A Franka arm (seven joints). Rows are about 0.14 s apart.
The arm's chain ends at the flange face. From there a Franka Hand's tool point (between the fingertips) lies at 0.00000 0.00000 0.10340 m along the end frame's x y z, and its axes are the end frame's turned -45 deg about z.
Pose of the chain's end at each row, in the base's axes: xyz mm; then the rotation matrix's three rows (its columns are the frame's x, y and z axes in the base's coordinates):
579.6 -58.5 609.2; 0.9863 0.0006 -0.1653; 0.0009 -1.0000 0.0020; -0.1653 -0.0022 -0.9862
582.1 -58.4 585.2; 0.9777 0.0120 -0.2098; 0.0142 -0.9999 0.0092; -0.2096 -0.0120 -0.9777
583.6 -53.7 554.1; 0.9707 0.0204 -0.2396; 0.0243 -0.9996 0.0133; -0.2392 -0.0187 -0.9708
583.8 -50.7 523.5; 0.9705 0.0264 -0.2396; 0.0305 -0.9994 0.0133; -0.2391 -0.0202 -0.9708
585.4 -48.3 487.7; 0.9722 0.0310 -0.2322; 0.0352 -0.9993 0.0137; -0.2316 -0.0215 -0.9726
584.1 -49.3 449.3; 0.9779 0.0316 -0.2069; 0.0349 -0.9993 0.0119; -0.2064 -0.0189 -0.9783
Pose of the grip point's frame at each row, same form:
562.5 -58.3 507.2; 0.6970 0.6978 -0.1653; 0.7077 -0.7065 0.0020; -0.1153 -0.1184 -0.9862
560.4 -57.4 484.1; 0.6829 0.6998 -0.2098; 0.7171 -0.6970 0.0092; -0.1397 -0.1567 -0.9777
558.8 -52.3 453.7; 0.6720 0.7008 -0.2396; 0.7240 -0.6896 0.0133; -0.1559 -0.1824 -0.9708
559.0 -49.3 423.1; 0.6676 0.7049 -0.2396; 0.7282 -0.6851 0.0133; -0.1548 -0.1834 -0.9708
561.4 -46.9 387.1; 0.6655 0.7094 -0.2322; 0.7315 -0.6817 0.0137; -0.1486 -0.1790 -0.9726
562.7 -48.1 348.1; 0.6691 0.7138 -0.2069; 0.7313 -0.6819 0.0119; -0.1326 -0.1593 -0.9783

